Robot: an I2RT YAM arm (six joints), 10 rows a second.
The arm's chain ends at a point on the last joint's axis. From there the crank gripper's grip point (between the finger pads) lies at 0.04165 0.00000 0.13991 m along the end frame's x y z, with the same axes.
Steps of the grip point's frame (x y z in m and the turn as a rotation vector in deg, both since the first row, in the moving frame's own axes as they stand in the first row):
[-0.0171, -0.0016, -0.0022, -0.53, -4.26, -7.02]
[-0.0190, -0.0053, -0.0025, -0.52, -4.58, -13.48]
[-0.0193, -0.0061, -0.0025, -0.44, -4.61, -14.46]
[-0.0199, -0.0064, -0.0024, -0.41, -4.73, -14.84]
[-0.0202, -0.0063, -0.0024, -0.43, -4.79, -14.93]
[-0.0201, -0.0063, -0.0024, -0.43, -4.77, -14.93]
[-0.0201, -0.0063, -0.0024, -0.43, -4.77, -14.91]
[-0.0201, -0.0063, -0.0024, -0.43, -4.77, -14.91]
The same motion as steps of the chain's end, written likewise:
[-0.0064, 0.0015, -0.0049, -0.53, -4.26, -7.02]
[-0.0068, 0.0018, -0.0054, -0.52, -4.58, -13.48]
[-0.0069, 0.0018, -0.0054, -0.44, -4.61, -14.46]
[-0.0071, 0.0018, -0.0054, -0.41, -4.73, -14.84]
[-0.0072, 0.0019, -0.0054, -0.43, -4.79, -14.93]
[-0.0072, 0.0019, -0.0054, -0.43, -4.77, -14.93]
[-0.0072, 0.0018, -0.0054, -0.43, -4.77, -14.91]
[-0.0072, 0.0018, -0.0054, -0.43, -4.77, -14.91]

